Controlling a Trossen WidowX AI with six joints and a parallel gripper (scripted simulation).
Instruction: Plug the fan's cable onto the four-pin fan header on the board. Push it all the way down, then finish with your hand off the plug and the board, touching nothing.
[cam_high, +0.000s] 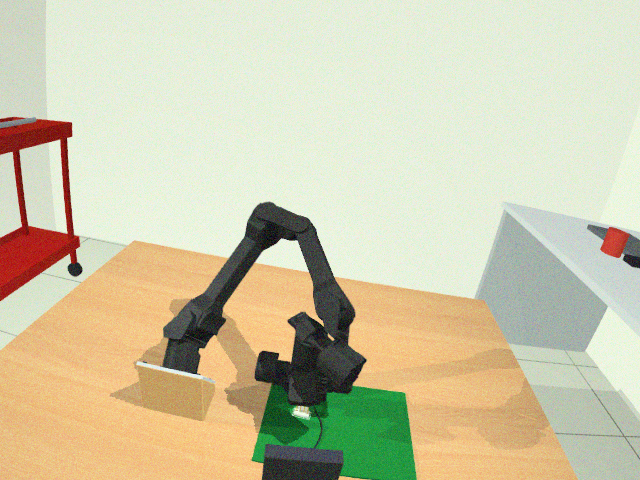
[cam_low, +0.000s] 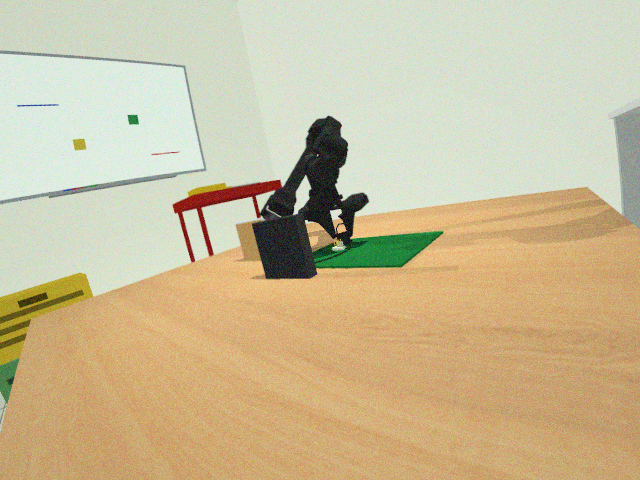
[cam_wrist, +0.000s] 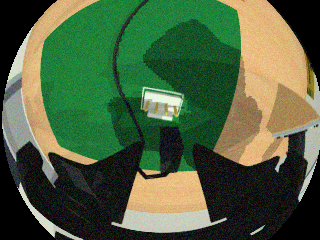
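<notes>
My gripper tip is 4 cm to the left of the white four-pin header and 2 cm above it. Round my gripper tip: fan: 21 cm to the right, 3 cm above, 1 cm behind; green board: 8 cm ahead, 6 cm to the right, 4 cm below; dark plug: 1 cm to the left.
</notes>
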